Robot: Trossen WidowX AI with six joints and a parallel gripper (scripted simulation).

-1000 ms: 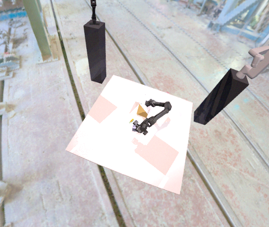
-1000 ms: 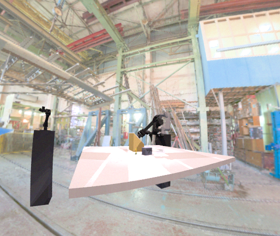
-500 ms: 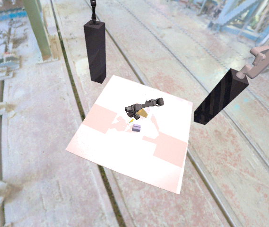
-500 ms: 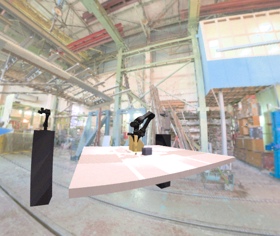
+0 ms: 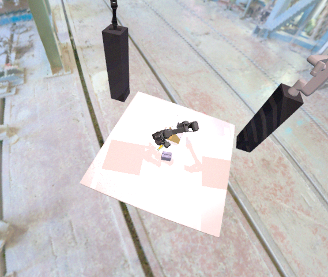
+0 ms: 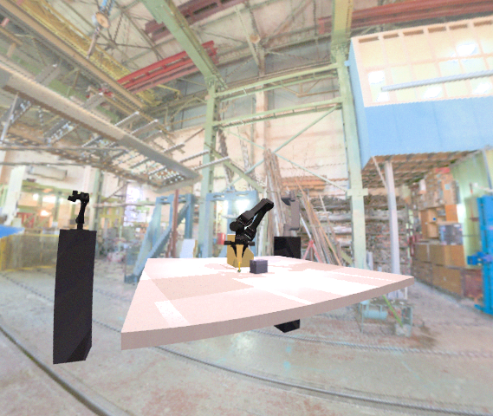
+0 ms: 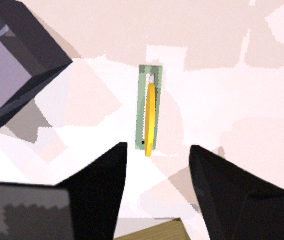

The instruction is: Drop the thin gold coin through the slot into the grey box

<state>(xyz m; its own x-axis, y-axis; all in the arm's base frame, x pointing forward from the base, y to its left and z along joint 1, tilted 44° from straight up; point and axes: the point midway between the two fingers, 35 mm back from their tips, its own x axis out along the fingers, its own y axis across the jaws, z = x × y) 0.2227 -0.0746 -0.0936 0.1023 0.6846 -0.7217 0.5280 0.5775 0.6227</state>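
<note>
Now: gripper tip 6 cm above the gold coin.
</note>
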